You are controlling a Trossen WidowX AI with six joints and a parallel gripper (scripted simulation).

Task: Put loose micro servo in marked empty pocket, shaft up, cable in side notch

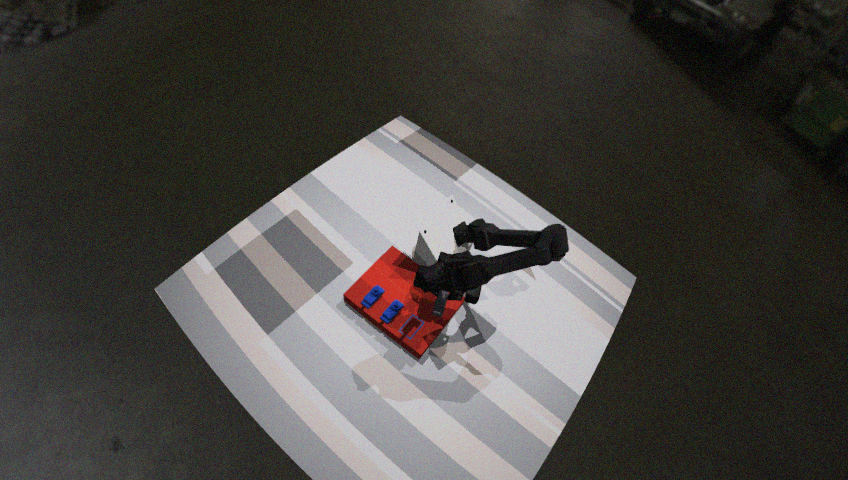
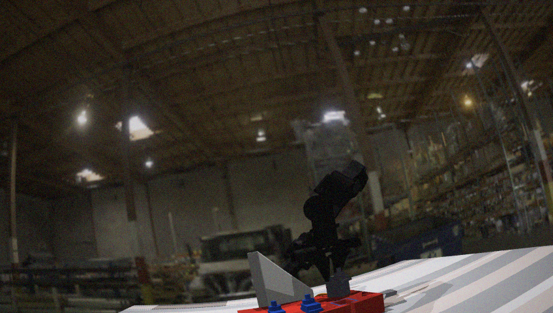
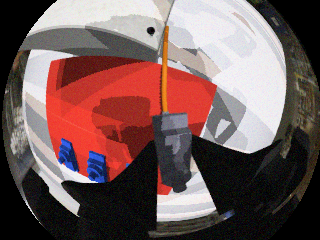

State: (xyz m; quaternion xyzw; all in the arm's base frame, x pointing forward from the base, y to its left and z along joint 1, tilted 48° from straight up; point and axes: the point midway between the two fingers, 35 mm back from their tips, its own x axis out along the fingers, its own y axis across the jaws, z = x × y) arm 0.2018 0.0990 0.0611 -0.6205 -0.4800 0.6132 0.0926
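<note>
Right now my gripper tip is 90 mm to the left of the red deck, 70 mm above it and 20 mm short of it.
</note>
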